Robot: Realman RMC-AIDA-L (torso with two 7-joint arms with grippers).
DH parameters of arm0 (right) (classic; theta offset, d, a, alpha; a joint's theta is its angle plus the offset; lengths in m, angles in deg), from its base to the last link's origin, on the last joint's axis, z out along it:
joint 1: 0 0.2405 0 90
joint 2: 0 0 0 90
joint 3: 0 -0.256 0 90
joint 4: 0 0 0 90
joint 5: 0 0.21 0 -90
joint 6: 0 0 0 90
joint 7: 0 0.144 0 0
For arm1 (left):
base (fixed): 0 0 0 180
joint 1: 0 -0.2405 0 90
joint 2: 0 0 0 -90
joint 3: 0 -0.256 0 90
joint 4: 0 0 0 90
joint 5: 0 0.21 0 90
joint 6: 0 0 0 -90
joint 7: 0 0.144 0 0
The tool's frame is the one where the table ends.
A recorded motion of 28 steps. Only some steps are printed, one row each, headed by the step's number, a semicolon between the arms.
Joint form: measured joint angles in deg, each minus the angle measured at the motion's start. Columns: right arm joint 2, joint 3, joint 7, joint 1, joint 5, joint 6, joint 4; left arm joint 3, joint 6, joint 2, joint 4, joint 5, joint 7, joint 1.
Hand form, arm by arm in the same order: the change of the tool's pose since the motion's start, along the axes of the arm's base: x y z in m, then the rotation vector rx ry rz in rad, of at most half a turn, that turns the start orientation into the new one. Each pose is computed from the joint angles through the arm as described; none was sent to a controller.
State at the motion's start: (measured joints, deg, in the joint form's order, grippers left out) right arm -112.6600 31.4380 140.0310 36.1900 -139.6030 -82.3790 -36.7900; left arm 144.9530 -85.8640 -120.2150 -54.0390 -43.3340 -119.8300 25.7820
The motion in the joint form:
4: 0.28 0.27 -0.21 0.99 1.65 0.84 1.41; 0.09 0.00 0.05 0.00 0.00 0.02 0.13
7: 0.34 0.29 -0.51 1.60 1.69 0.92 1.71; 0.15 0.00 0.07 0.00 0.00 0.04 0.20
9: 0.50 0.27 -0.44 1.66 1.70 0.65 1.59; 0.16 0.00 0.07 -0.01 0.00 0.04 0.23
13: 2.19 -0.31 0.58 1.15 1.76 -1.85 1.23; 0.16 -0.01 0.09 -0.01 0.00 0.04 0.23
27: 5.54 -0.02 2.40 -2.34 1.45 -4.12 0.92; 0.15 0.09 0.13 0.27 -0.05 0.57 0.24
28: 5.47 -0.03 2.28 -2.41 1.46 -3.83 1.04; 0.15 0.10 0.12 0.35 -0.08 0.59 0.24
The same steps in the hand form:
4: -0.0065 0.0065 -0.0020 0.0113 0.0215 0.0121; 0.0004 0.0008 0.0006 0.0016 0.0003 -0.0018
7: -0.0100 0.0094 -0.0026 0.0097 0.0214 0.0250; 0.0007 0.0012 0.0009 0.0026 0.0004 -0.0028
9: -0.0104 0.0098 -0.0010 0.0092 0.0213 0.0268; 0.0008 0.0014 0.0009 0.0028 0.0004 -0.0033
13: -0.0064 0.0069 0.0133 0.0035 0.0301 0.0101; 0.0008 0.0014 0.0011 0.0028 0.0007 -0.0034
27: 0.0205 -0.0109 0.0394 0.0029 0.0049 -0.0695; 0.0004 0.0013 0.0004 0.0017 0.0023 -0.0096
28: 0.0213 -0.0111 0.0387 0.0052 0.0039 -0.0707; 0.0004 0.0012 0.0001 0.0012 0.0011 -0.0093

